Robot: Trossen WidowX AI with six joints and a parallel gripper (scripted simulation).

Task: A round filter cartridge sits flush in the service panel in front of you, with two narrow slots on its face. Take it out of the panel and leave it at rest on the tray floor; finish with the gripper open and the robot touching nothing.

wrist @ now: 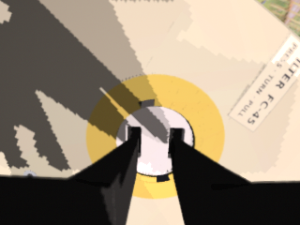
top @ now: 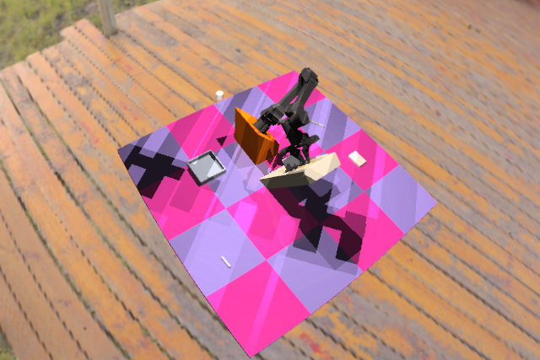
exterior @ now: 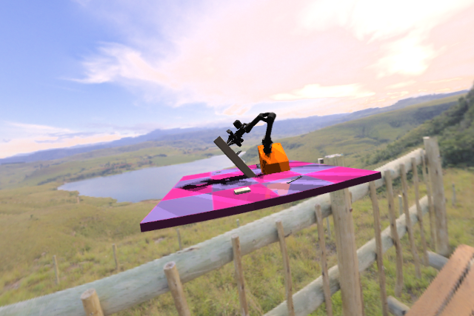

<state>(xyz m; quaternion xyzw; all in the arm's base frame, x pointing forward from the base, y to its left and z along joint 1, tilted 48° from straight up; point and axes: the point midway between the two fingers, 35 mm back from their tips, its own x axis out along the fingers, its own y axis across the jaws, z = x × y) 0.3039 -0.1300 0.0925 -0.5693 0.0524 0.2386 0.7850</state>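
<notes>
Now: gripper tip 2 cm short of the round filter cartridge and 1 cm above it. From my gripper tip the other things lie so: white block: 3 cm ahead, 44 cm to the left, 28 cm below; then grey square tray: 42 cm behind, 26 cm to the right, 28 cm below; then short stick: 5 cm ahead, 49 cm to the right, 28 cm below.
</notes>
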